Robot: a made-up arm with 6 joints.
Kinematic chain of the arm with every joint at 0, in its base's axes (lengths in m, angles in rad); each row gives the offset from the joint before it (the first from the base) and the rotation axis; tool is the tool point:
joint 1: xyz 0 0 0.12 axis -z
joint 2: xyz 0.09 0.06 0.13 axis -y
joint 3: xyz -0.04 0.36 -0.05 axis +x
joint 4: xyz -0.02 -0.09 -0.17 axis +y
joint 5: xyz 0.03 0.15 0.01 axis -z
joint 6: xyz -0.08 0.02 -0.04 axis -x
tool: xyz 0.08 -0.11 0
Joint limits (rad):
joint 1: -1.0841..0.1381
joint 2: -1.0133..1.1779
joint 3: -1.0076..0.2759
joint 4: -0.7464..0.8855
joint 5: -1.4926..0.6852
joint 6: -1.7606..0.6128
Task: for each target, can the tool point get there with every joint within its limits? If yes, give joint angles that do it. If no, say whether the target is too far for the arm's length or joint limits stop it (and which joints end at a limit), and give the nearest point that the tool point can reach.
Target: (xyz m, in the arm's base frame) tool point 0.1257 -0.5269 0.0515
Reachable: no: joint limits stop it (at a limit: joint 1, joint 3, joint 5) | nearest point -0.2605 -0.0736 0.1394 | short by 0.602 m
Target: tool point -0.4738 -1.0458 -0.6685
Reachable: no: too far | nearest point -0.3756 -0.0378 0.0278 | short by 1.229 m
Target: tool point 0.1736 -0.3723 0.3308
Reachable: no: joint limits stop it (at a limit: joint 1, joint 2, joint 3) | nearest point -0.2342 -0.0512 0.2165 | short by 0.531 m
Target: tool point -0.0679 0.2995 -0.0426
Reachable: yes | joints -0.7300 0.1219 -0.7499 -0.3707 -1.2362 -1.3286
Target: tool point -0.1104 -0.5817 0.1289
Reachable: no: joint limits stop it (at a limit: joint 1, joint 2, joint 3, joint 5, joint 6) | nearest point -0.2804 -0.0932 0.1802 | short by 0.520 m
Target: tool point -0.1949 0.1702 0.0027
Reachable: yes | joints -0.4227 -0.3596 -0.8257 0.4964 -1.0580 -1.3751
